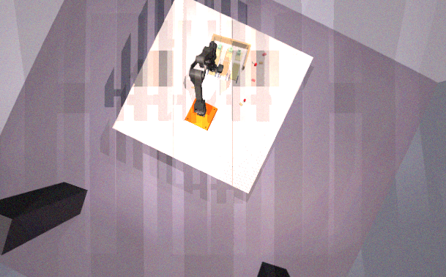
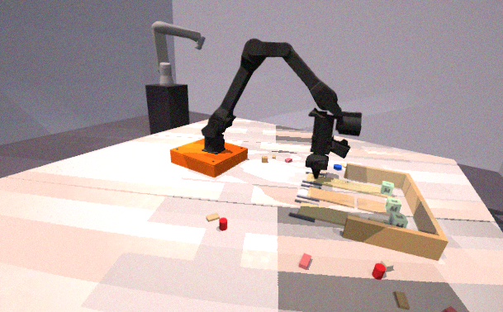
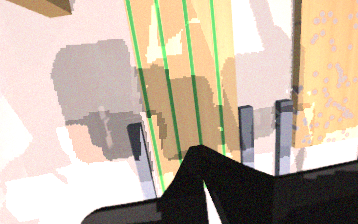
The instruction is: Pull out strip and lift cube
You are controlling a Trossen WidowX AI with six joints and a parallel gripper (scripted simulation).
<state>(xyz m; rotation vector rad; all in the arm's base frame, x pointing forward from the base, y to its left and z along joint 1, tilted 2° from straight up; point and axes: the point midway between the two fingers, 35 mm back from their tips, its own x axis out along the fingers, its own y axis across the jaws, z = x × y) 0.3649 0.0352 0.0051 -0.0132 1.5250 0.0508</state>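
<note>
The green-lined tan strip is 100 mm ahead of my gripper tip. From my gripper tip the other things lie so: blue disc 60 mm ahead, 130 mm to the left.
</note>
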